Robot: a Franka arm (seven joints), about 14 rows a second.
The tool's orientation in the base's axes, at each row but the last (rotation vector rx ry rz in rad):
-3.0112 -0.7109 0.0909
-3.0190 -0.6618 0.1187
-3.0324 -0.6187 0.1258
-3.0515 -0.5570 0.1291
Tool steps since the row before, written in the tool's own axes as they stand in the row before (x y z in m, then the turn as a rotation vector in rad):
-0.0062 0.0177 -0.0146 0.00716 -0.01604 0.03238
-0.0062 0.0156 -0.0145 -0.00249 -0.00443 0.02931
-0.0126 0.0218 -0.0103 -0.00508 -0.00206 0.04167
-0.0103 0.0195 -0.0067 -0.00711 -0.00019 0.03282
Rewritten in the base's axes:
0.0033 -0.0191 0.0138 -0.00294 0.01856 -0.03168
0.0021 -0.0172 0.0138 -0.00660 0.00388 -0.02875
-0.0022 -0.0253 0.0099 -0.00914 0.00102 -0.04101
-0.0022 -0.0220 0.0064 -0.00959 -0.00164 -0.03214

